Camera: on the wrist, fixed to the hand. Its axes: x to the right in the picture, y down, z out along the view.
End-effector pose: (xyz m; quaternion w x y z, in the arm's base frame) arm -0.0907 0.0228 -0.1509 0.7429 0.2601 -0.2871 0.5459
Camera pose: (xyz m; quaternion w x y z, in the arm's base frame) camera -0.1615 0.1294 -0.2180 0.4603 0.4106 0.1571 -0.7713
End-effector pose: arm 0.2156 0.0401 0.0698 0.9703 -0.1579 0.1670 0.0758
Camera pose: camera 0.1693 0.0897 -0.0578 0.0948 -0.0999 -0.3250 -0.9356
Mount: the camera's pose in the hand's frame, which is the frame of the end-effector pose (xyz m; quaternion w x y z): 0.0059 0.0917 -0.1115 0.0174 -0.0497 0.1759 0.9830
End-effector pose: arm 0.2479 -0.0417 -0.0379 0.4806 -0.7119 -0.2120 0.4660
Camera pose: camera 0.3340 -0.1326 -0.1099 0.4478 0.3267 -0.7575 -0.3448
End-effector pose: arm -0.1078 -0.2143 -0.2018 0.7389 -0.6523 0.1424 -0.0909
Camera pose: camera -0.1436 -0.3086 -0.3052 0.0447 0.1079 0.7782 0.6171
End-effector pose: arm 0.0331 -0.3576 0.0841 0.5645 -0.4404 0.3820 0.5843
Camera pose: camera -0.0488 -0.4674 0.0382 0.6536 -0.2370 -0.5098 -0.5066
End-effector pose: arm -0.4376 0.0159 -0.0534 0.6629 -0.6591 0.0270 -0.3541
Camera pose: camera -0.4494 -0.0934 -0.1472 0.3221 0.0444 0.7826 0.5309
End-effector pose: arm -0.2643 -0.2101 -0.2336 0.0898 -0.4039 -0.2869 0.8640
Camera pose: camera -0.1776 -0.2358 -0.3463 0.8174 0.4455 -0.3649 -0.0180
